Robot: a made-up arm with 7 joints. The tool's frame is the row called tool.
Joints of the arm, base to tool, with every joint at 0 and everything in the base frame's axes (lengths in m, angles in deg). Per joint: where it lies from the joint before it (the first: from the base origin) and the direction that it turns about. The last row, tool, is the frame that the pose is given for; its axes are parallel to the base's.
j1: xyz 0.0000 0.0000 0.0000 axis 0 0.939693 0.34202
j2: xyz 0.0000 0.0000 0.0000 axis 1 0 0
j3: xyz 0.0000 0.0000 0.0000 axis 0 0 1
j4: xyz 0.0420 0.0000 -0.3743 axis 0 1 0
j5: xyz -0.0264 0.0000 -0.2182 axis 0 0 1
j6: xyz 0.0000 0.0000 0.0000 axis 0 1 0
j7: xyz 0.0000 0.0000 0.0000 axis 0 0 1
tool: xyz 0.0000 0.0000 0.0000
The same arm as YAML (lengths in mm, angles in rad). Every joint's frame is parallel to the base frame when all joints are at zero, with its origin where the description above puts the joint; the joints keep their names.
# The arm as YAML. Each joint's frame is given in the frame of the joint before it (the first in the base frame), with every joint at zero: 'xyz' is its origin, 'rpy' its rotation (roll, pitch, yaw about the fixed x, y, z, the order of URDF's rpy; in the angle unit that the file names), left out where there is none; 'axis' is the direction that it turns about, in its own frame. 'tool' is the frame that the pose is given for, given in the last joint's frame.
units:
  length: mm
  angle: rad
joints:
  - name: j1
    type: revolute
    origin:
      xyz: [0.0, 0.0, 0.0]
    axis: [0.0, 0.9397, 0.342]
  - name: j2
    type: revolute
    origin:
      xyz: [0.0, 0.0, 0.0]
    axis: [1.0, 0.0, 0.0]
  - name: j3
    type: revolute
    origin:
      xyz: [0.0, 0.0, 0.0]
    axis: [0.0, 0.0, 1.0]
  - name: j4
    type: revolute
    origin:
      xyz: [42.0, 0.0, -374.3]
    axis: [0.0, 1.0, 0.0]
  - name: j5
    type: revolute
    origin:
      xyz: [-26.4, 0.0, -218.2]
    axis: [0.0, 0.0, 1.0]
  - name: j6
    type: revolute
    origin:
      xyz: [0.0, 0.0, 0.0]
    axis: [0.0, 1.0, 0.0]
  - name: j7
    type: revolute
    origin:
      xyz: [0.0, 0.0, 0.0]
    axis: [0.0, 0.0, 1.0]
tool:
  origin:
    xyz: [0.0, 0.0, 0.0]

